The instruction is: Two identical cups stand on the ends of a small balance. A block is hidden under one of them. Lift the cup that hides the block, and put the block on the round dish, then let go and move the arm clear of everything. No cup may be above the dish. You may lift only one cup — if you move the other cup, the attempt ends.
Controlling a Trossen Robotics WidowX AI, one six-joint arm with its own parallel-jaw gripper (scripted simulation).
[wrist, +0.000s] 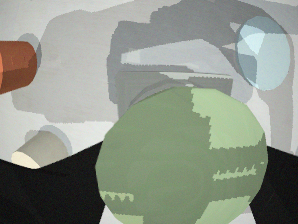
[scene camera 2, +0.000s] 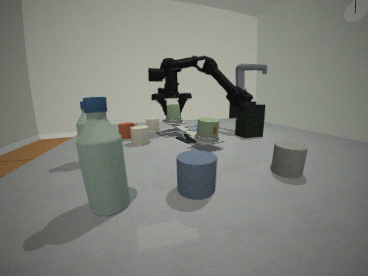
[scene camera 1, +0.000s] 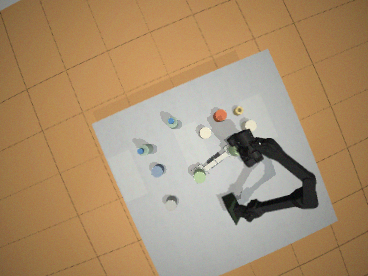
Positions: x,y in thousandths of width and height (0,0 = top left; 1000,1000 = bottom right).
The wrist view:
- gripper: 592,636
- balance: 441,391
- pale blue round dish: 871,212
